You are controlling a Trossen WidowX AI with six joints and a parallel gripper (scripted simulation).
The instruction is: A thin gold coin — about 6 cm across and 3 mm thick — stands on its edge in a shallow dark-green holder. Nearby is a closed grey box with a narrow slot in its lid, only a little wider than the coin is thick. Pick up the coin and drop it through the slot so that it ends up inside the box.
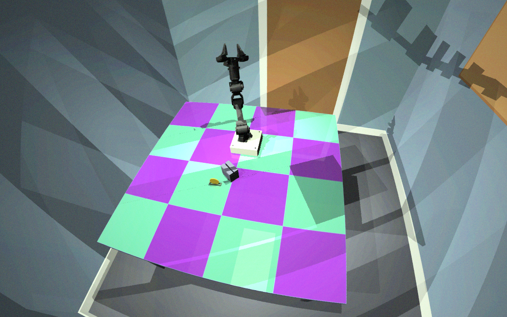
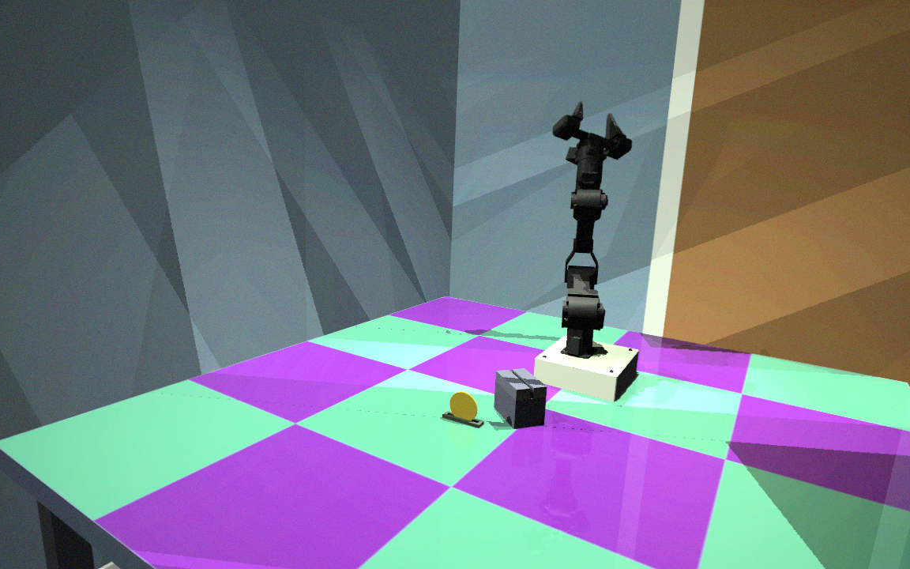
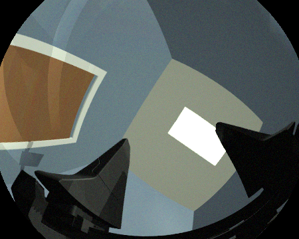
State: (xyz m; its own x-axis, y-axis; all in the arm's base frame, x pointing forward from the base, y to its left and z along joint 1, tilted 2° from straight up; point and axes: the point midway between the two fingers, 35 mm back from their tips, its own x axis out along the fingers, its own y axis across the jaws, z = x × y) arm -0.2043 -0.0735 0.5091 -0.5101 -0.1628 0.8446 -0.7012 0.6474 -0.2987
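Right now the gold coin is 54 cm ahead of my gripper tip, 1 cm to the right of it and 58 cm below it.
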